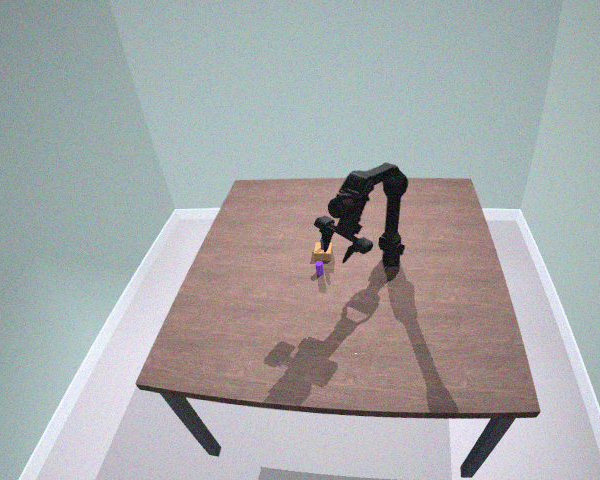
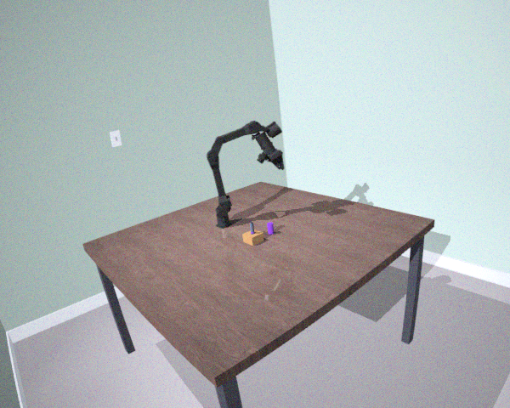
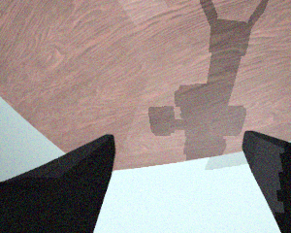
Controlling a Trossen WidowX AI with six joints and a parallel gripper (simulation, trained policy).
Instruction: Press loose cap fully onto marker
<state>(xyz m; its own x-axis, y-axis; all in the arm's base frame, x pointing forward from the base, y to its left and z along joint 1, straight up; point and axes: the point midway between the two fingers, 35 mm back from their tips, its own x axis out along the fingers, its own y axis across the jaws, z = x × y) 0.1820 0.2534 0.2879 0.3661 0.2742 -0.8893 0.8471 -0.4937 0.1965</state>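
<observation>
Right now my gripper tip is 90 mm short of the purple cap, 190 mm to the left of it and 230 mm above it. Round my gripper tip: orange holder block 80 mm ahead, 290 mm to the right, 240 mm below; dark blue marker 80 mm ahead, 290 mm to the right, 180 mm below.
</observation>
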